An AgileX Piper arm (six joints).
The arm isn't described. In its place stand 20 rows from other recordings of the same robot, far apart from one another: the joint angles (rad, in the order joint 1, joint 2, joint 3, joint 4, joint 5, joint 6), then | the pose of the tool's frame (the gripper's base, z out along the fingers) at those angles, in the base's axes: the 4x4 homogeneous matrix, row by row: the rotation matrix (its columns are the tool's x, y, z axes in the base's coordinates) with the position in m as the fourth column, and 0 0 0 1 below.
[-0.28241, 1.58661, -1.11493, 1.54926, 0.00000, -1.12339] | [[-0.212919, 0.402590, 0.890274, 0.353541], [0.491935, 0.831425, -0.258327, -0.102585], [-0.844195, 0.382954, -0.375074, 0.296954], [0, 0, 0, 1]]
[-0.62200, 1.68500, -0.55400, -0.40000, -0.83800, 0.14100] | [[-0.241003, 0.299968, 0.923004, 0.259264], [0.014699, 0.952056, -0.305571, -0.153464], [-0.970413, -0.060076, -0.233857, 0.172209], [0, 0, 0, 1]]
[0.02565, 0.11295, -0.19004, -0.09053, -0.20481, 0.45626] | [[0.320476, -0.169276, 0.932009, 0.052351], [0.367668, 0.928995, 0.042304, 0.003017], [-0.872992, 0.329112, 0.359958, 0.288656], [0, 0, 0, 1]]
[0.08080, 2.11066, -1.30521, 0.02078, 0.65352, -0.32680] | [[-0.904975, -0.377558, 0.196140, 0.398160], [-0.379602, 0.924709, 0.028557, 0.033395], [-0.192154, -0.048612, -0.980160, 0.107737], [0, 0, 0, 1]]
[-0.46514, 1.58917, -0.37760, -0.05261, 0.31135, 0.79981] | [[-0.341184, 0.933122, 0.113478, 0.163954], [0.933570, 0.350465, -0.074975, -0.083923], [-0.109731, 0.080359, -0.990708, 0.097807], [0, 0, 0, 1]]
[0.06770, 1.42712, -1.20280, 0.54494, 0.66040, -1.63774] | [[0.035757, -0.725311, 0.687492, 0.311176], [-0.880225, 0.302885, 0.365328, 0.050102], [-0.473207, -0.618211, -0.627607, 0.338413], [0, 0, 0, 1]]
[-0.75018, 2.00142, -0.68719, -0.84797, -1.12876, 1.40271] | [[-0.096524, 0.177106, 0.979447, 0.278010], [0.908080, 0.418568, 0.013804, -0.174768], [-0.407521, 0.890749, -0.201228, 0.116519], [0, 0, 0, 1]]
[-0.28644, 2.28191, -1.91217, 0.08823, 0.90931, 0.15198] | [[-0.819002, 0.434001, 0.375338, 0.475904], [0.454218, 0.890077, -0.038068, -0.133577], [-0.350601, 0.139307, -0.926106, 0.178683], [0, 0, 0, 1]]
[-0.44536, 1.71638, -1.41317, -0.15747, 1.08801, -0.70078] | [[-0.943283, -0.278831, 0.180197, 0.313135], [-0.317060, 0.917556, -0.239925, -0.163479], [-0.098442, -0.283451, -0.953921, 0.277735], [0, 0, 0, 1]]
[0.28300, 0.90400, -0.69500, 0.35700, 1.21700, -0.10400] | [[-0.937610, -0.319926, 0.136139, 0.115373], [-0.248548, 0.890545, 0.380991, 0.064619], [-0.243127, 0.323384, -0.914501, 0.276933], [0, 0, 0, 1]]
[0.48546, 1.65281, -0.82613, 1.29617, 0.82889, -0.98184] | [[-0.868664, -0.495324, -0.008709, 0.230667], [-0.304764, 0.520449, 0.797654, 0.194698], [-0.390565, 0.695548, -0.603052, 0.193673], [0, 0, 0, 1]]
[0.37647, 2.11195, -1.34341, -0.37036, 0.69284, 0.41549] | [[-0.936723, -0.193043, 0.292034, 0.386643], [-0.239696, 0.961674, -0.133148, 0.130227], [-0.255139, -0.194722, -0.947094, 0.118118], [0, 0, 0, 1]]
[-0.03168, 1.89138, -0.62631, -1.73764, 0.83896, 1.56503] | [[-0.916922, 0.197835, 0.346576, 0.273377], [-0.140895, 0.652050, -0.744969, -0.075456], [-0.373366, -0.731910, -0.570005, 0.103752], [0, 0, 0, 1]]
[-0.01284, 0.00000, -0.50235, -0.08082, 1.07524, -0.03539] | [[-0.469881, 0.041080, 0.881774, -0.005956], [-0.067605, 0.994308, -0.082349, -0.006387], [-0.880137, -0.098307, -0.464429, 0.277041], [0, 0, 0, 1]]
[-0.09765, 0.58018, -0.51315, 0.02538, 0.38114, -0.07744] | [[-0.355659, 0.069648, 0.932017, 0.119879], [-0.019269, 0.996461, -0.081817, -0.010880], [-0.934417, -0.047058, -0.353059, 0.305012], [0, 0, 0, 1]]
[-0.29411, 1.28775, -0.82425, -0.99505, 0.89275, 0.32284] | [[-0.959466, 0.176344, 0.219836, 0.210933], [-0.050249, 0.660501, -0.749142, -0.126003], [-0.277308, -0.729823, -0.624867, 0.276388], [0, 0, 0, 1]]
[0.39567, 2.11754, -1.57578, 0.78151, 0.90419, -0.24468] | [[-0.970393, -0.230162, 0.073230, 0.389370], [-0.133764, 0.764571, 0.630506, 0.217232], [-0.201109, 0.602043, -0.772722, 0.183496], [0, 0, 0, 1]]
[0.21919, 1.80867, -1.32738, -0.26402, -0.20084, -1.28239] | [[0.261118, -0.201722, 0.943995, 0.421716], [-0.964511, -0.014804, 0.263629, 0.098799], [-0.039205, -0.979331, -0.198429, 0.294313], [0, 0, 0, 1]]
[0.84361, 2.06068, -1.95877, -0.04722, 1.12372, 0.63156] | [[-0.915699, -0.255287, 0.310361, 0.306115], [-0.166667, 0.944003, 0.284747, 0.338176], [-0.365674, 0.209016, -0.906970, 0.289778], [0, 0, 0, 1]]
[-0.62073, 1.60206, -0.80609, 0.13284, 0.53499, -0.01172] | [[-0.707584, 0.638385, 0.302969, 0.232638], [0.631713, 0.763600, -0.133614, -0.158785], [-0.316644, 0.096847, -0.943587, 0.171667], [0, 0, 0, 1]]
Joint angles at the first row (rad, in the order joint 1, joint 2, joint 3, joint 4, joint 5, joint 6):
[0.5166, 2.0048, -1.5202, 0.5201, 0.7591, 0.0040]
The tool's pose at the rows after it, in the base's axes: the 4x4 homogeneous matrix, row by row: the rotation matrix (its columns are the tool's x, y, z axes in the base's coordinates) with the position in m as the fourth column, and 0 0 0 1 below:
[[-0.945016, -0.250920, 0.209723, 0.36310], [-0.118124, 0.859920, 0.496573, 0.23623], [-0.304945, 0.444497, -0.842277, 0.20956], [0, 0, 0, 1]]
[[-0.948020, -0.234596, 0.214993, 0.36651], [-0.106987, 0.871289, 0.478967, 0.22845], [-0.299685, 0.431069, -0.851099, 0.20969], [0, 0, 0, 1]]
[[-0.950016, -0.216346, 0.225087, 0.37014], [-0.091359, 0.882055, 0.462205, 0.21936], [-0.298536, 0.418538, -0.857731, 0.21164], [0, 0, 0, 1]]
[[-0.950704, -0.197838, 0.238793, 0.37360], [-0.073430, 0.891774, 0.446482, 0.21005], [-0.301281, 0.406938, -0.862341, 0.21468], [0, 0, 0, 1]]
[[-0.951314, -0.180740, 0.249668, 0.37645], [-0.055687, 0.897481, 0.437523, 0.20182], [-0.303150, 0.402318, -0.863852, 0.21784], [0, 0, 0, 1]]
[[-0.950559, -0.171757, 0.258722, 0.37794], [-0.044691, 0.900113, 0.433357, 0.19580], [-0.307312, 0.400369, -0.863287, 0.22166], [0, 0, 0, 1]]
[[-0.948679, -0.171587, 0.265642, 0.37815], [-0.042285, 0.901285, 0.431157, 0.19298], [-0.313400, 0.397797, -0.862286, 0.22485], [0, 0, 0, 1]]
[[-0.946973, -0.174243, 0.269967, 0.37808], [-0.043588, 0.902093, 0.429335, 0.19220], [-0.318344, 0.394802, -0.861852, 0.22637], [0, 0, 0, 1]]
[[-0.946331, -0.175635, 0.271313, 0.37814], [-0.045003, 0.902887, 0.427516, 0.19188], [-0.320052, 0.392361, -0.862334, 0.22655], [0, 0, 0, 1]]
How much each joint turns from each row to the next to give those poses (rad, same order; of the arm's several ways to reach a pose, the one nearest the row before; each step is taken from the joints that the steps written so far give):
[-0.0097, 0.0000, 0.0000, -0.0229, 0.0117, 0.0113]
[-0.0173, -0.0024, 0.0000, -0.0225, 0.0097, 0.0148]
[-0.0203, -0.0065, 0.0000, -0.0222, 0.0090, 0.0151]
[-0.0206, -0.0089, 0.0001, -0.0214, 0.0068, 0.0149]
[-0.0192, -0.0085, 0.0001, -0.0103, 0.0065, 0.0083]
[-0.0140, -0.0097, 0.0000, -0.0052, 0.0059, 0.0025]
[-0.0057, -0.0080, 0.0000, -0.0049, 0.0030, 0.0001]
[-0.0010, -0.0038, -0.0001, -0.0044, -0.0001, -0.0001]
[-0.0003, -0.0006, 0.0001, -0.0030, -0.0003, -0.0001]

